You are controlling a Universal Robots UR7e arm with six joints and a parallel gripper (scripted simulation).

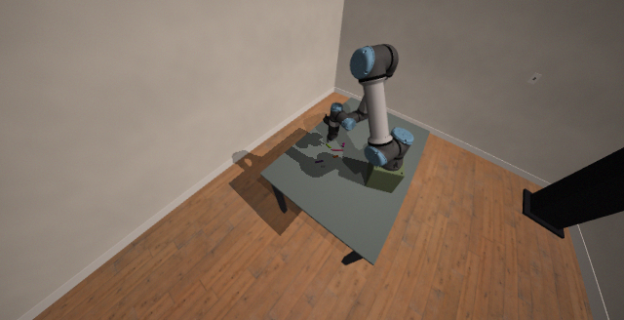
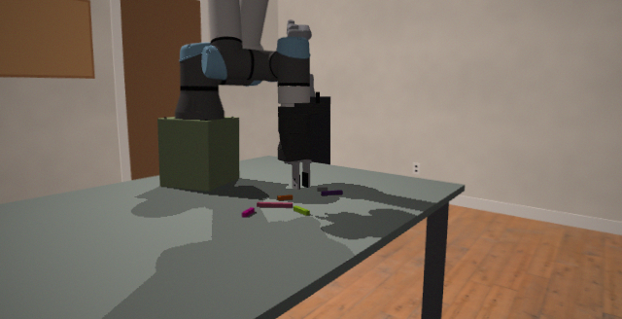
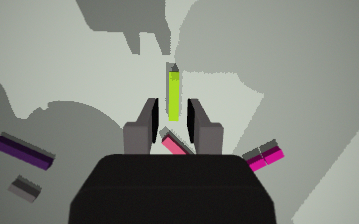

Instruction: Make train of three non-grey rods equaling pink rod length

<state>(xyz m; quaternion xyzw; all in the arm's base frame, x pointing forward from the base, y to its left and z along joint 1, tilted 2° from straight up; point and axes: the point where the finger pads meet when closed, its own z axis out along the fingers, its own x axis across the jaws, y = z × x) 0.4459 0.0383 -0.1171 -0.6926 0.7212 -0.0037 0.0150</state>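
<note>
The lime rod is 7 cm below my hand. Round my hand: pink rod: 8 cm behind, 2 cm to the right, 7 cm below; purple rod: 6 cm behind, 16 cm to the left, 7 cm below; orange rod: 11 cm behind, 4 cm to the left, 7 cm below.
</note>
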